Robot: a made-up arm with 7 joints.
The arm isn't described. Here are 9 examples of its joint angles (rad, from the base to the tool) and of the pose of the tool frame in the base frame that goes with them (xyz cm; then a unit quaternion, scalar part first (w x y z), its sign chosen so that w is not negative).
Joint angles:
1: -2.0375 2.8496 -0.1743 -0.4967 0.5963 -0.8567 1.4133
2: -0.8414 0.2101 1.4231 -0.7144 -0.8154 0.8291 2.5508
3: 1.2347 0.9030 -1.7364 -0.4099 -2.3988 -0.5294 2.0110
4: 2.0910 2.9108 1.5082 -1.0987 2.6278 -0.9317 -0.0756
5: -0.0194 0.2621 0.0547 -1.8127 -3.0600 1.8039 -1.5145
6: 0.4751 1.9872 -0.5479 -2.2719 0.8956 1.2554 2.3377
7: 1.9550 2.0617 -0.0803 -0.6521 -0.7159 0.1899 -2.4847
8: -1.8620 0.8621 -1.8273 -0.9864 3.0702 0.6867 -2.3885
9: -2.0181 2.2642 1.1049 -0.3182 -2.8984 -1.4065 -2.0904
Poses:
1: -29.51 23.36 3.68 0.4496 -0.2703 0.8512 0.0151
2: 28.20 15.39 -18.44 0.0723 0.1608 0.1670 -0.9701
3: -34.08 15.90 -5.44 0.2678 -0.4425 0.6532 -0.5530
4: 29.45 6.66 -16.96 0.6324 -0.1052 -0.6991 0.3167
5: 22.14 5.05 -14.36 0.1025 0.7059 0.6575 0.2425
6: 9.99 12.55 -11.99 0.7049 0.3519 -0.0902 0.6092
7: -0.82 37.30 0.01 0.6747 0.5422 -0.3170 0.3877
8: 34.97 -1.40 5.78 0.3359 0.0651 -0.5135 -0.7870
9: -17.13 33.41 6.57 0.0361 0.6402 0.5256 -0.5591
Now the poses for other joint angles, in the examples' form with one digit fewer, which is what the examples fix.
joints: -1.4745 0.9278 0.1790 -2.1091 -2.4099 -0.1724 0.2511
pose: 8.2 1.3 21.0 0.278 -0.938 0.187 -0.088
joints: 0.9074 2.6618 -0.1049 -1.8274 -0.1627 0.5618 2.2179
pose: 20.2 16.1 -6.7 0.860 0.315 -0.374 -0.148
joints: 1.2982 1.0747 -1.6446 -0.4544 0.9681 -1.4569 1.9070
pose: -32.2 19.9 -1.7 0.713 -0.059 0.113 0.689
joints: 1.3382 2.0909 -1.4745 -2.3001 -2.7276 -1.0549 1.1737
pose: -16.1 11.0 -2.0 0.040 0.731 -0.250 0.633
